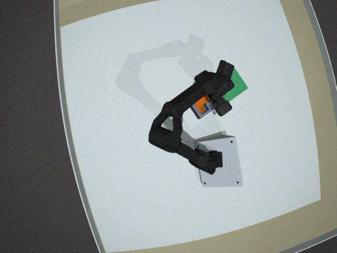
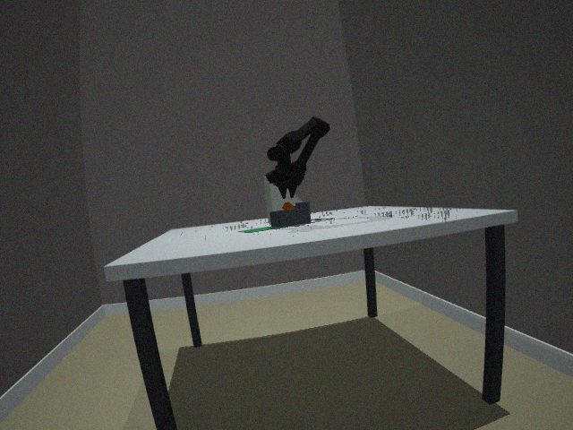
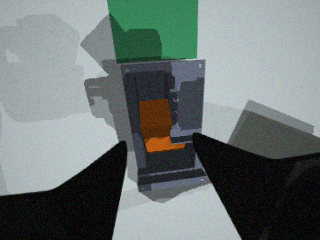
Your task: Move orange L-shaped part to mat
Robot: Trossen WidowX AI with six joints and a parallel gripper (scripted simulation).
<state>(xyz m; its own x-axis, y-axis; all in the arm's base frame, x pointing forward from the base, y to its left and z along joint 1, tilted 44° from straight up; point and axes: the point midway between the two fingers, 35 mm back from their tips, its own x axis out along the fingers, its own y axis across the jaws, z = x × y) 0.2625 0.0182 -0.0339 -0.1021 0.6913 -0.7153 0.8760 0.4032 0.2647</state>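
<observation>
Now: gripper tip 70 mm above the orange L-shaped part, 30 mm past it and 20 mm to the right of it. Round my gripper tip: green mat (130 mm to the right, 130 mm below, 60 mm ahead).
</observation>
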